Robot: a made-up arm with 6 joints. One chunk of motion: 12 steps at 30 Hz.
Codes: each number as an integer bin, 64 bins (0 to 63) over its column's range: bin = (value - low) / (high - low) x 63, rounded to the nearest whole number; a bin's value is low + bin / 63 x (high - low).
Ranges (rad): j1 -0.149..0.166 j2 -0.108..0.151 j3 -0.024..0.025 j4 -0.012..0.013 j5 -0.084..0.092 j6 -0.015..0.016
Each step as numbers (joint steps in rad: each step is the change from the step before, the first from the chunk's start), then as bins.
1 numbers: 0.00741 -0.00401 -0.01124 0.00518 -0.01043 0.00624
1 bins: 31 25 16 43 26 43
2 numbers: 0.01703 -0.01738 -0.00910 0.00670 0.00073 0.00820
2 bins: 33 22 19 47 30 47
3 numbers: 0.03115 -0.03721 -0.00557 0.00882 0.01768 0.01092
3 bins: 36 17 24 52 36 53
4 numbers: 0.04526 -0.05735 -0.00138 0.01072 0.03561 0.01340
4 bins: 39 12 29 57 43 58
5 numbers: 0.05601 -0.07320 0.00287 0.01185 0.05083 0.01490
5 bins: 41 8 35 60 48 61
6 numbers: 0.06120 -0.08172 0.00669 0.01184 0.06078 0.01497
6 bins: 42 6 39 60 52 61
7 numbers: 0.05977 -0.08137 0.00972 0.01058 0.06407 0.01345
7 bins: 42 6 43 57 53 58
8 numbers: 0.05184 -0.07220 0.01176 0.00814 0.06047 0.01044
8 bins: 40 9 46 51 52 52
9 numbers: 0.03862 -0.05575 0.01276 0.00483 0.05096 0.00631
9 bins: 38 13 47 42 48 43
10 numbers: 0.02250 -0.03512 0.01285 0.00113 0.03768 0.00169
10 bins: 34 18 47 33 44 34
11 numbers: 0.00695 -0.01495 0.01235 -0.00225 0.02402 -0.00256
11 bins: 31 23 47 25 39 25
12 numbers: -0.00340 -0.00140 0.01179 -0.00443 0.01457 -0.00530
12 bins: 29 26 46 19 35 20
